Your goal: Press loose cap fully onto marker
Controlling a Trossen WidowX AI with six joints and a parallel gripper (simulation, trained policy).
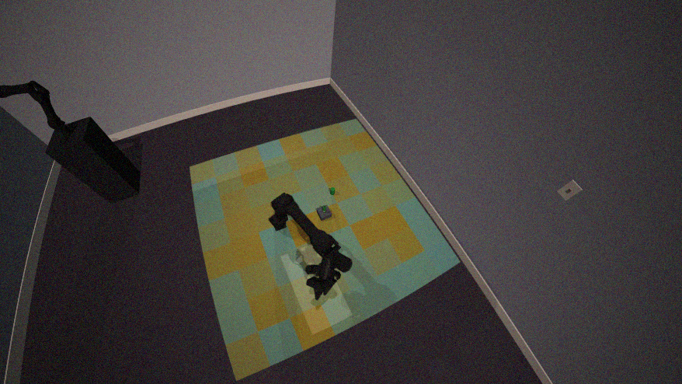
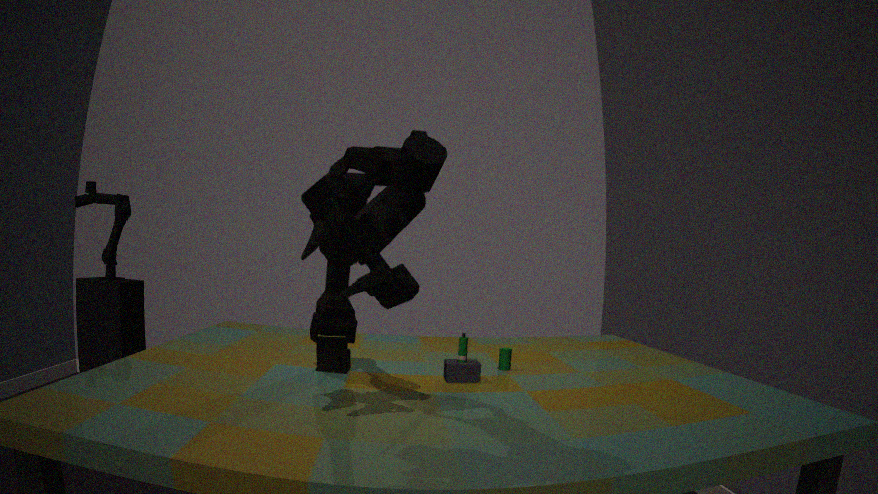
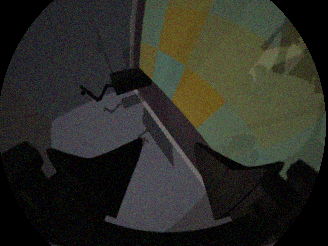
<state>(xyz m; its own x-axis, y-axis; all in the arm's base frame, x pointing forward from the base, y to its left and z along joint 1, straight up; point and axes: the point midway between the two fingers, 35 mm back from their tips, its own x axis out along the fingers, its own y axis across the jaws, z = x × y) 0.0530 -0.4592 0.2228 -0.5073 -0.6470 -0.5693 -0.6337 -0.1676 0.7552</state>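
Right now the green cap is 550 mm to the left of my gripper tip, 330 mm ahead of it and 180 mm below it. Round my gripper tip: green marker: 440 mm to the left, 220 mm ahead, 130 mm below; then grey holder block: 440 mm to the left, 220 mm ahead, 180 mm below.
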